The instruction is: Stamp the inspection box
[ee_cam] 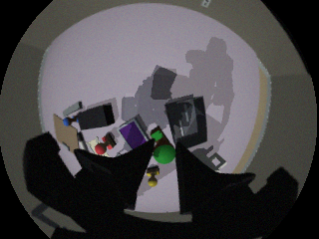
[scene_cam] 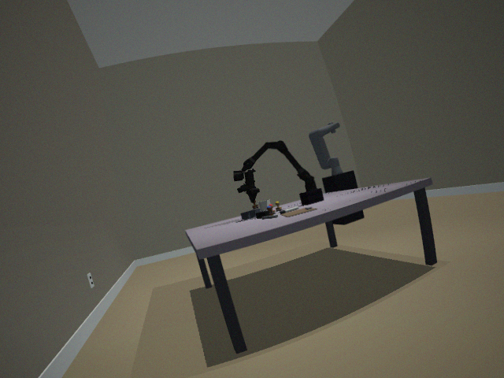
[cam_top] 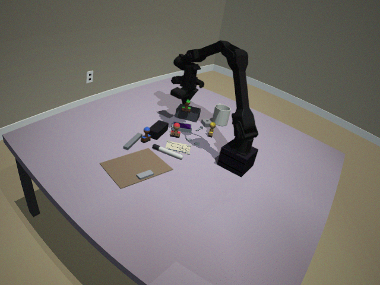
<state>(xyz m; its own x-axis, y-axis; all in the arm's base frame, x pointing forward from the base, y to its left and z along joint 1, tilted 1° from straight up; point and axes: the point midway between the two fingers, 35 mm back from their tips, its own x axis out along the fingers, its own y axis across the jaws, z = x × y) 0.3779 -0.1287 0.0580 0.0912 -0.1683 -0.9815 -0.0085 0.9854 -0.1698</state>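
My gripper tip is now 9 cm above the purple ink pad, 6 cm to the right of it and 4 cm past it. The rest, counted from my gripper tip: red-knobbed stamp: 14 cm to the left, 8 cm below, 7 cm behind; then dark tray: 9 cm below, 6 cm to the right, 2 cm ahead; then green stamp: 2 cm below, 1 cm behind.
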